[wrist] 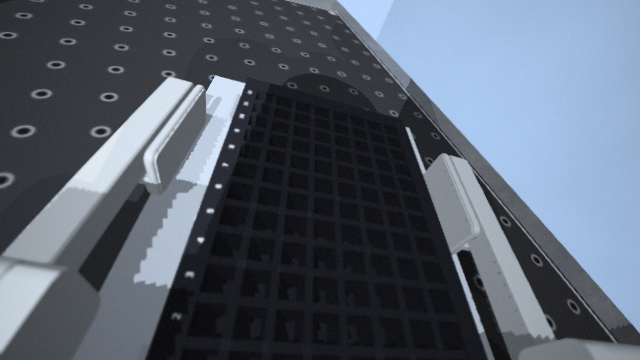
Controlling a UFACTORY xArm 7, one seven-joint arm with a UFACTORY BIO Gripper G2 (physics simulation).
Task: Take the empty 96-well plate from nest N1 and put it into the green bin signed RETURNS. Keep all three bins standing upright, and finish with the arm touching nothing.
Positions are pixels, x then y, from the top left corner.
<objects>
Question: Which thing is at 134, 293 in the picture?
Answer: A light grey nest.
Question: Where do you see a black 96-well plate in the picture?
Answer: At 317, 227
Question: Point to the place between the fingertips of my gripper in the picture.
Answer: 327, 136
</objects>
